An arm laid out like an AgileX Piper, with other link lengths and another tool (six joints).
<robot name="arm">
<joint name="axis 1" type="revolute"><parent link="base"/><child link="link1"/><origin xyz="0 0 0.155" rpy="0 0 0"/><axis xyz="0 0 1"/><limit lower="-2.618" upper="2.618"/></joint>
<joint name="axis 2" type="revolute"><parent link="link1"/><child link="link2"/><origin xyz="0 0 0" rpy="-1.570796 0 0"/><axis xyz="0 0 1"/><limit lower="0" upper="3.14"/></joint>
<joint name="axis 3" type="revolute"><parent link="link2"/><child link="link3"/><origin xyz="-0.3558 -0.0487 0" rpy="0 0 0"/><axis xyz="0 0 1"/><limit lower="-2.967" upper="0"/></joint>
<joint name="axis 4" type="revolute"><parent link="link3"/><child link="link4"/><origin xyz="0.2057 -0.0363 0" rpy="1.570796 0 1.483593"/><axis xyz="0 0 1"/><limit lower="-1.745" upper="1.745"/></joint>
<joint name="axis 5" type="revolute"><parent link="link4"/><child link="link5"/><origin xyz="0 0 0" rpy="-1.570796 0 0"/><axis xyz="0 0 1"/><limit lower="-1.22" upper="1.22"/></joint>
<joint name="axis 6" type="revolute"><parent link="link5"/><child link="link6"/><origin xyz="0 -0.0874 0" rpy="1.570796 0 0"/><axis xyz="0 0 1"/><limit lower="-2.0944" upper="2.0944"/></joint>
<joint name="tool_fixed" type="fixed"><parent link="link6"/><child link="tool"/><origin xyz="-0.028 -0.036 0.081" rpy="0.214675 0 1.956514"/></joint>
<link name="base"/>
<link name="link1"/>
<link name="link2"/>
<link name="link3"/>
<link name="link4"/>
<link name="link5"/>
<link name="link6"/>
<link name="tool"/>
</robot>
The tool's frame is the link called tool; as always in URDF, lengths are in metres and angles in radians.
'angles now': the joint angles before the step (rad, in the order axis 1, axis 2, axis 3, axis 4, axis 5, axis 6). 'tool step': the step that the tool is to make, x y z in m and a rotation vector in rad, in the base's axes. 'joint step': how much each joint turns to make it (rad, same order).
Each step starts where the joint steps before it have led.
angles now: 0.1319 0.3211 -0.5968 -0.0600 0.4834 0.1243
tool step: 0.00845 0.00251 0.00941 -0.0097 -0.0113 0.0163
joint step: 0.0115 0.0366 -0.0133 0.0038 -0.0336 -0.0142
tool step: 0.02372 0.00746 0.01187 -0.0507 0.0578 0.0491
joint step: 0.0432 0.0995 -0.0511 0.0020 0.0159 -0.0431
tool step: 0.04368 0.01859 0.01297 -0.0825 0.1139 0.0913
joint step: 0.0800 0.1735 -0.0939 0.0011 0.0485 -0.0581
